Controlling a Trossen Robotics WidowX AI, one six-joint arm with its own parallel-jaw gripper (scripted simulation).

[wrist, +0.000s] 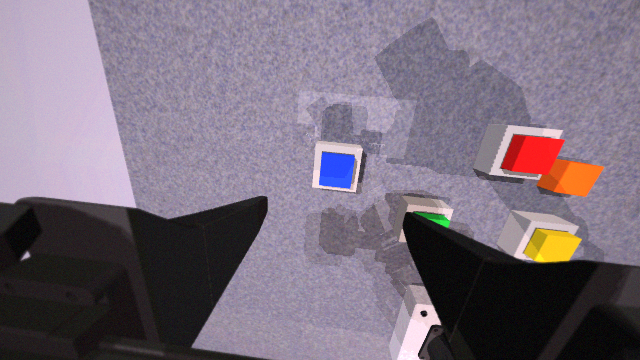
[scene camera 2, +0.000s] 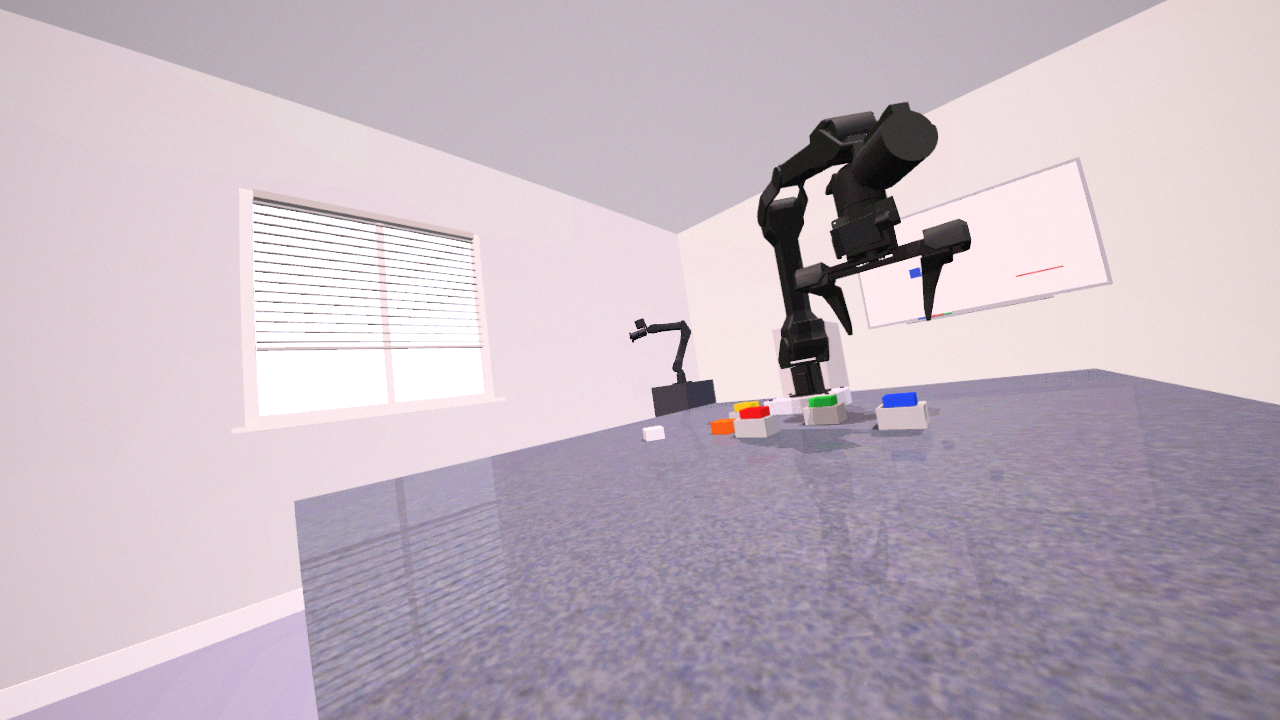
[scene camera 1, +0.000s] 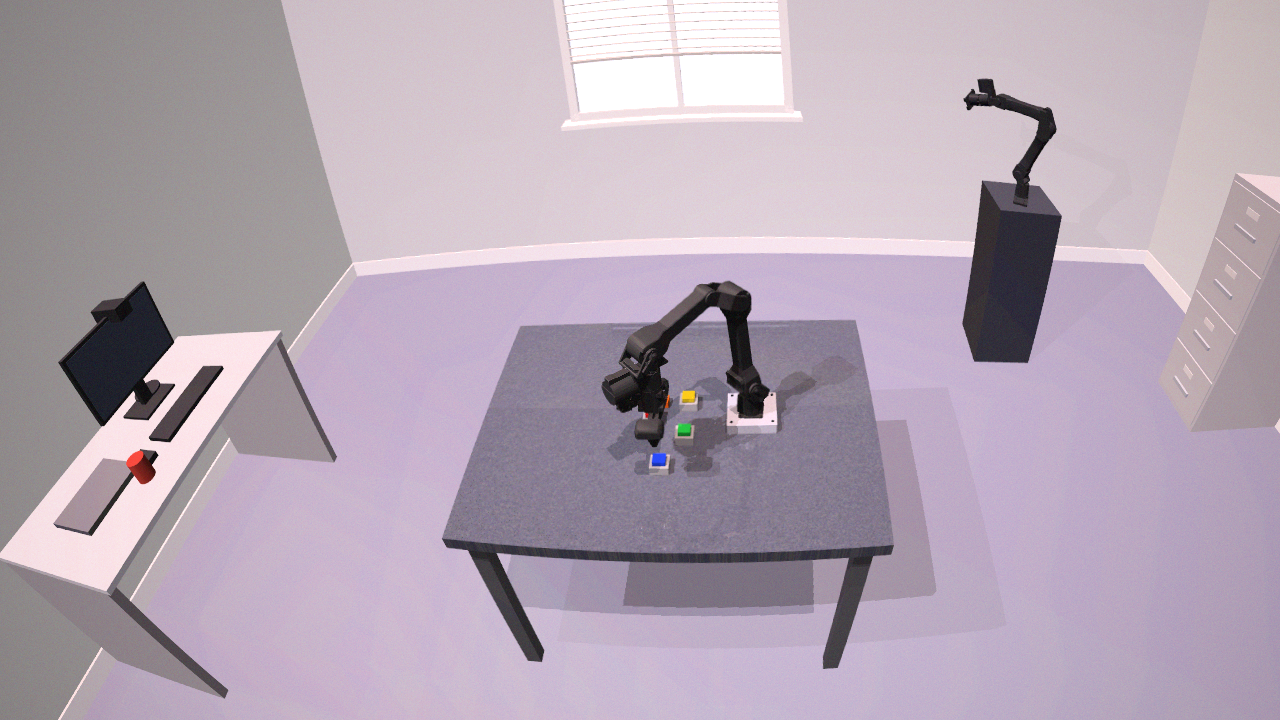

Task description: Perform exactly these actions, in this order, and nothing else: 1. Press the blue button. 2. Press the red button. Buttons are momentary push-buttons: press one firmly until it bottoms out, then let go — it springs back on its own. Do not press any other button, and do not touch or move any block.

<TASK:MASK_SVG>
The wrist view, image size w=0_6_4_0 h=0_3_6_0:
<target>my gripper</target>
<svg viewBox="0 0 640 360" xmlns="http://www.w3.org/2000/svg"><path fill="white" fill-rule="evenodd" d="M405 213L402 228L410 254L456 360L640 360L640 266L588 260L528 263L414 212ZM267 196L257 196L171 219L166 219L138 208L47 197L25 197L17 200L14 204L0 202L0 360L270 360L191 348L258 235L268 211Z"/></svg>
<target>orange block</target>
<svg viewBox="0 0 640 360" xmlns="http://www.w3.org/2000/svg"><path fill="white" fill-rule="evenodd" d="M537 186L553 192L585 197L603 167L556 159L549 174L542 175Z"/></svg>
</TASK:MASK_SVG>
